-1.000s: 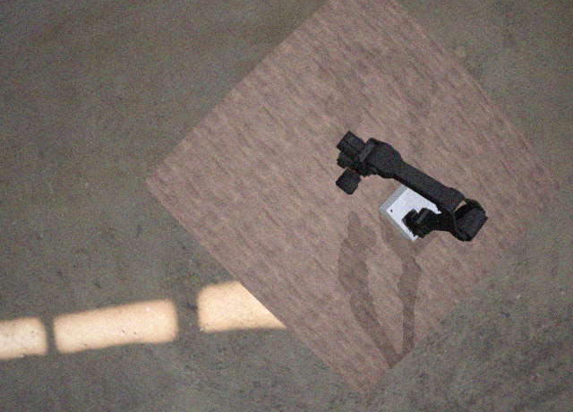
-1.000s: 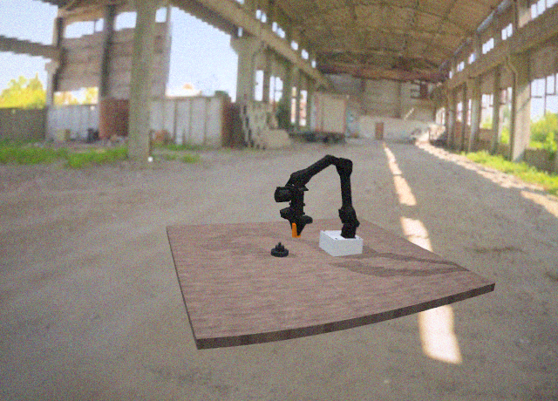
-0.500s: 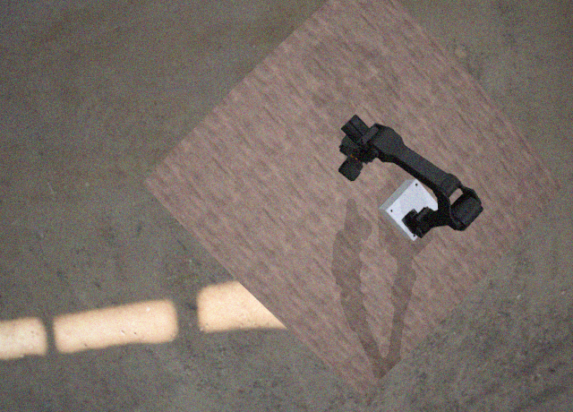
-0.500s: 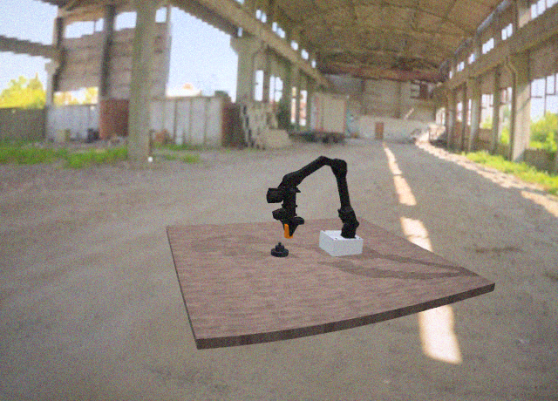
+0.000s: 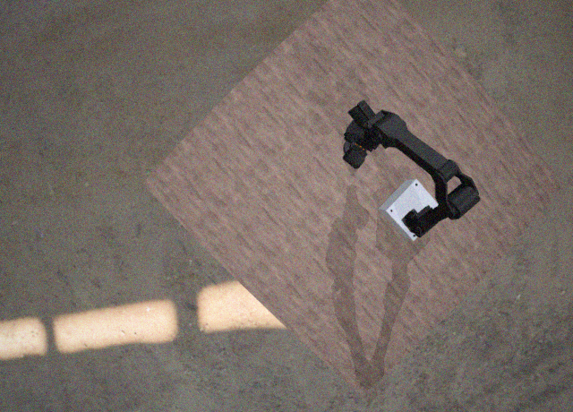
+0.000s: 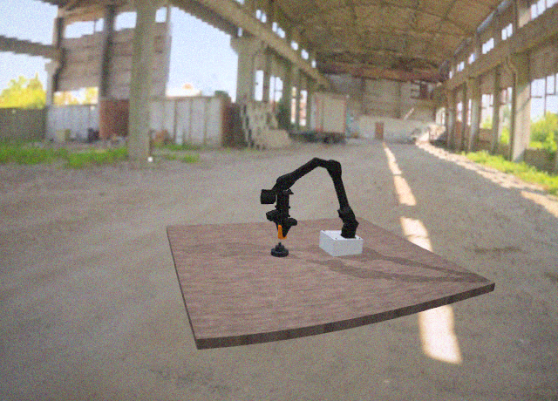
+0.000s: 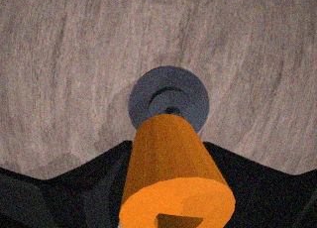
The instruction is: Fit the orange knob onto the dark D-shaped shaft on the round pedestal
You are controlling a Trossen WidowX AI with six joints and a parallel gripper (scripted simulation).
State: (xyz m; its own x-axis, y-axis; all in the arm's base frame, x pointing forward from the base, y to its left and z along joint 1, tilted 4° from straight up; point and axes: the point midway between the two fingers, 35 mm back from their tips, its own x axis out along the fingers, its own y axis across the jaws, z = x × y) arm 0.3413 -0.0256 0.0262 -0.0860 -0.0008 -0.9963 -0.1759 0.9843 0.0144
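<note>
Now: the dark round pedestal 6 cm below my gripper tip, 1 cm to the right of it and 1 cm ahead of it. Also, from my gripper tip: orange knob (2 cm above).
</note>
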